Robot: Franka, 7 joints.
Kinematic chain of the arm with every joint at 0, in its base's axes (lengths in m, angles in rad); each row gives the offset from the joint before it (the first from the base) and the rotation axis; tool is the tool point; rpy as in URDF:
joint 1: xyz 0 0 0.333 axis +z
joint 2: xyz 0 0 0 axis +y
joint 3: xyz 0 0 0.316 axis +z
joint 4: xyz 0.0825 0 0 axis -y
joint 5: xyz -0.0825 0 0.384 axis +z
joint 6: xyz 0 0 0 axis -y
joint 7: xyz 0.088 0 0 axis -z
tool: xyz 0 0 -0.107 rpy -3.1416 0 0
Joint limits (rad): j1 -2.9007..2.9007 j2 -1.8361..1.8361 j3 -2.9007..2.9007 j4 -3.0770..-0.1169 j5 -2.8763..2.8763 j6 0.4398..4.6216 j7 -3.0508..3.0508
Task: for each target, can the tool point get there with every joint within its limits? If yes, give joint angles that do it. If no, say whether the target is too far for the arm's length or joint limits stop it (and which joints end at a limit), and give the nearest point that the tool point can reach.
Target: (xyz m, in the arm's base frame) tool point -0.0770 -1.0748 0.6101
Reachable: no: too far | nearest point -0.0594 -0.8287 0.5467 | short by 0.255 m
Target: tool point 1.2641 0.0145 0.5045
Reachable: no: too far | nearest point 0.8501 0.0098 0.4483 | short by 0.418 m
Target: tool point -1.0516 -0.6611 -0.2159
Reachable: no: too far | nearest point -0.6643 -0.4176 -0.0138 | short by 0.500 m
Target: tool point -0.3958 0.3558 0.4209
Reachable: yes | joints -1.9513 -0.9483 -1.8961 -1.9363 1.2150 1.1237 0.1210
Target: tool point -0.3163 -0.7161 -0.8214
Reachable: no: too far | nearest point -0.2110 -0.4778 -0.3040 | short by 0.579 m
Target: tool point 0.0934 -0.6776 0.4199
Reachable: yes | joints -2.3966 1.1020 1.2116 -1.6186 1.6855 1.5892 -0.8930
